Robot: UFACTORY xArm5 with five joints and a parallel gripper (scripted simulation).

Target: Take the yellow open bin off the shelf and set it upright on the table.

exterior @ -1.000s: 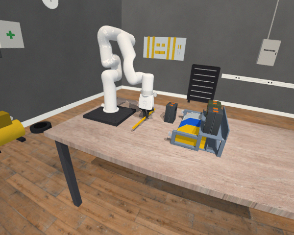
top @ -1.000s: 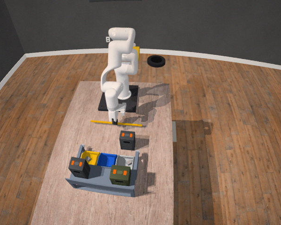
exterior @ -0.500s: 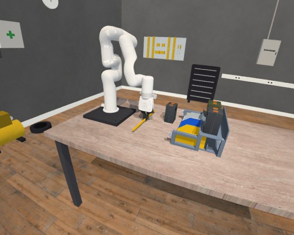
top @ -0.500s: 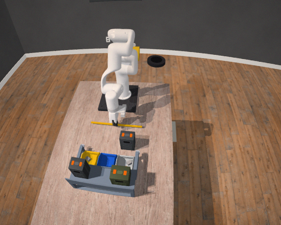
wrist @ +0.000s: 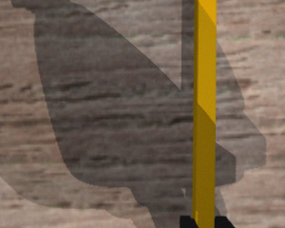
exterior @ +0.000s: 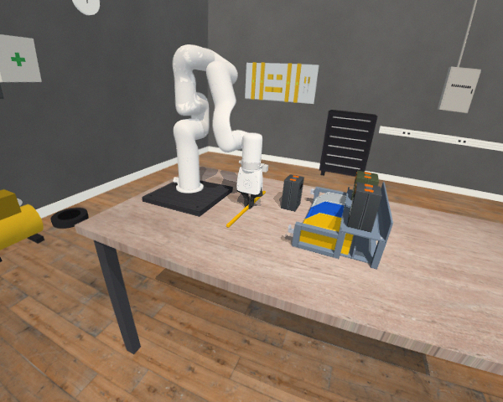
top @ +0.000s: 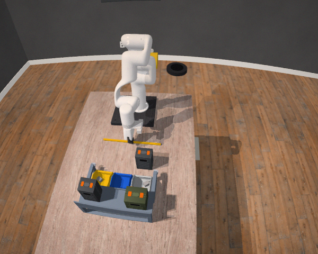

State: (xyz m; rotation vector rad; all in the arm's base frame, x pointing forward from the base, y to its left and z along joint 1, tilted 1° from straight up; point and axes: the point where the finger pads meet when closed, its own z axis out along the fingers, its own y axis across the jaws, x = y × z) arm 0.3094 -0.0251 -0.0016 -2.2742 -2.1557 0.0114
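Now: hand 20 mm above the thin yellow rod. From my hand the other things lie so: yellow open bin: 330 mm ahead, 130 mm to the right, 20 mm above; grey part: 290 mm ahead, 150 mm to the right, 10 mm below; blue bin: 340 mm ahead, 20 mm to the right, 20 mm above.
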